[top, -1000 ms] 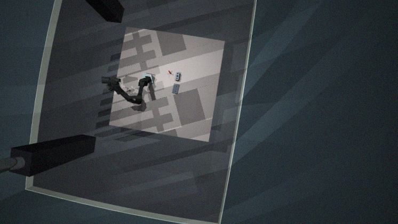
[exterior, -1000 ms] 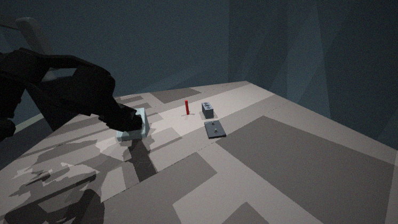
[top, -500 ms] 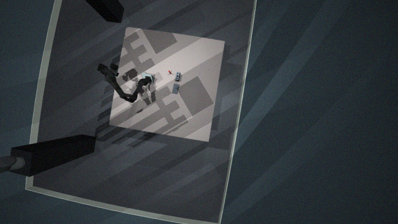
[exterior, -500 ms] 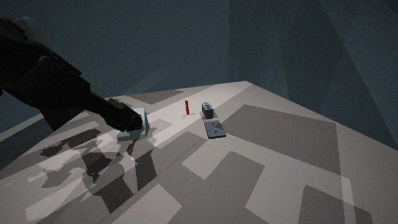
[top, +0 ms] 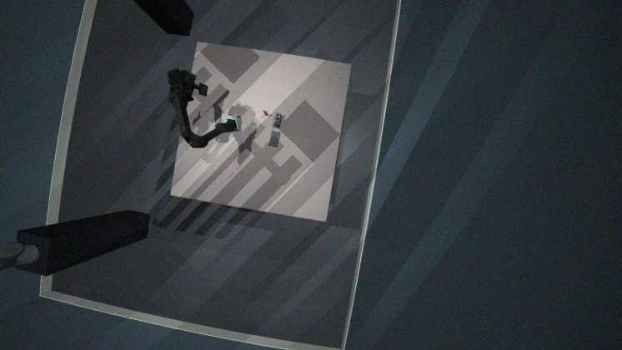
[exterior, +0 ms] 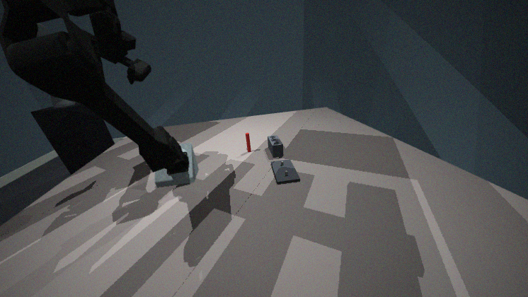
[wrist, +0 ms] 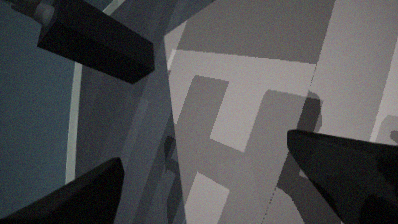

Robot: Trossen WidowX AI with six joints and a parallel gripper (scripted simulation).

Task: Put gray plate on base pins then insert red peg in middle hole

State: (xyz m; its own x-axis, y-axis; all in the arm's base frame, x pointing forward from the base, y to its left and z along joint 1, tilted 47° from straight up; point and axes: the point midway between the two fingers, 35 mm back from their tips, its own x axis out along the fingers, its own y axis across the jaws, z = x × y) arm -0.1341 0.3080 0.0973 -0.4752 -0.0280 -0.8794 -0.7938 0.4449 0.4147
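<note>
Right now my gripper tip is 500 mm short of the gray plate, 290 mm above it and 70 mm to the left of it. Also, from my gripper tip: red peg: 400 mm ahead, 280 mm below, 30 mm to the right; then flat base: 500 mm ahead, 320 mm below, 220 mm to the right.
</note>
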